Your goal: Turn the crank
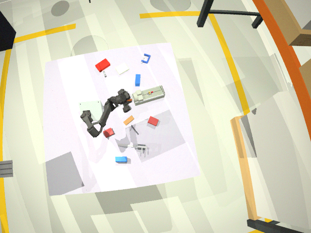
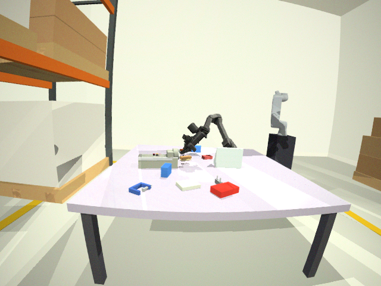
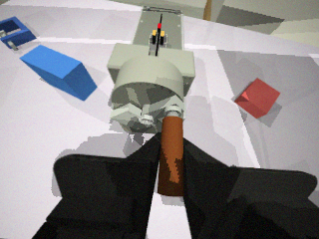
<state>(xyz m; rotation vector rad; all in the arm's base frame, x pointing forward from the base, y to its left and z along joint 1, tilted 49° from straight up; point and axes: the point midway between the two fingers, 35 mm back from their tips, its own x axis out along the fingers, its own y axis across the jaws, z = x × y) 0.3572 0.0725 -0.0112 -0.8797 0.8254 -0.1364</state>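
Now: the crank 20 mm above my gripper tip and 10 mm to the left of it. Also, from my gripper tip: red pointer: 180 mm ahead, 60 mm to the left; orange-brown crank handle: 30 mm above, 20 mm behind; brown block: 140 mm to the right, 70 mm below, 30 mm behind.
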